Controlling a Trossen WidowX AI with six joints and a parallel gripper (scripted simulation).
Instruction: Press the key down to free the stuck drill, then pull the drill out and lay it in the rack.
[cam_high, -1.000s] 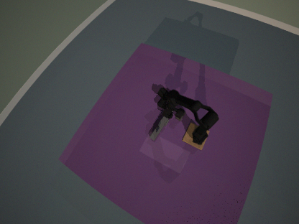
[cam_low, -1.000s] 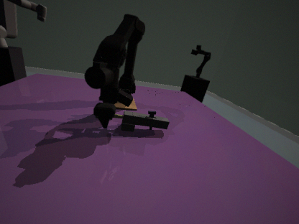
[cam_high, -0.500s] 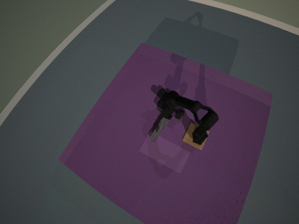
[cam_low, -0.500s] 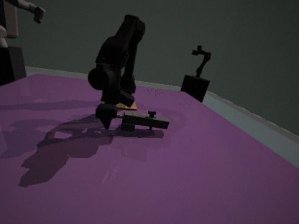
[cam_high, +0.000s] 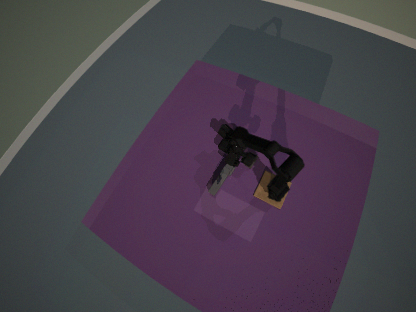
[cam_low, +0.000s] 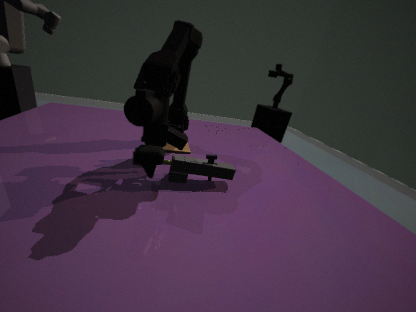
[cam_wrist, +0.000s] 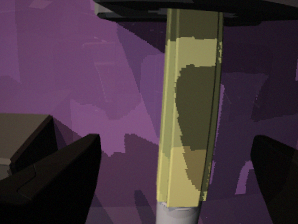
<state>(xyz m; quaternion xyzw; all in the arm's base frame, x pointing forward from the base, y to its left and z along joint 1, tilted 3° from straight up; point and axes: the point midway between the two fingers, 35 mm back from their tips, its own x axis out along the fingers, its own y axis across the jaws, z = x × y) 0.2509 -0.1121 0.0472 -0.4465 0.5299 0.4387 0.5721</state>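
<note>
My gripper tip is now 80 mm past the rack and 10 mm to the left of it. The rest, counted from my gripper tip: key: 30 mm ahead, 160 mm to the left, 40 mm above; drill: 10 mm ahead, 40 mm to the left, 30 mm above; block: 30 mm ahead, 130 mm to the left, 20 mm above.
</note>
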